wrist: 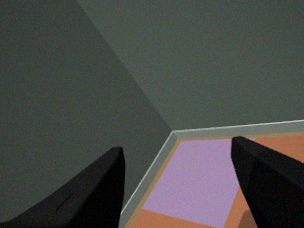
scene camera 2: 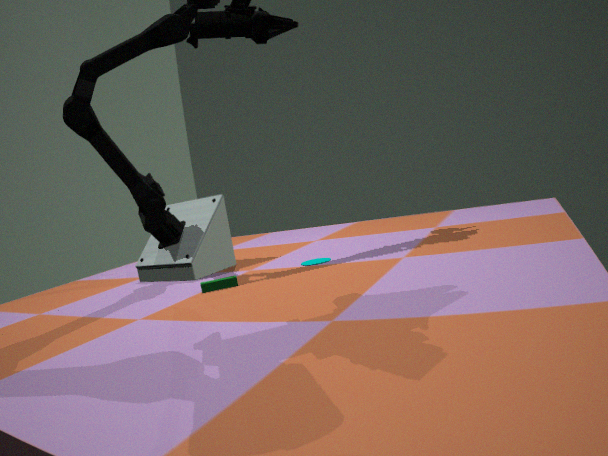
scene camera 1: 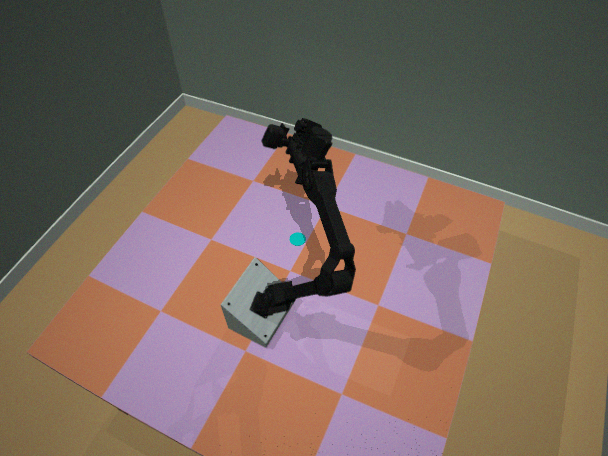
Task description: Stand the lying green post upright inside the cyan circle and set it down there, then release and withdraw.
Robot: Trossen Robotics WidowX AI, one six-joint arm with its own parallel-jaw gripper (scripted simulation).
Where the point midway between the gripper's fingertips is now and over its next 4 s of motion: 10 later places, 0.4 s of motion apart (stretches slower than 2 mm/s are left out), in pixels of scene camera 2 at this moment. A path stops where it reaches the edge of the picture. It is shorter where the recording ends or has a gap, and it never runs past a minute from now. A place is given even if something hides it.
The gripper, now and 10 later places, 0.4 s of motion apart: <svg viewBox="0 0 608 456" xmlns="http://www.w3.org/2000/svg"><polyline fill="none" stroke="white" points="295,23 302,72 290,127 259,177 225,211 227,245 230,280 231,279 232,265 229,249 225,235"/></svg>
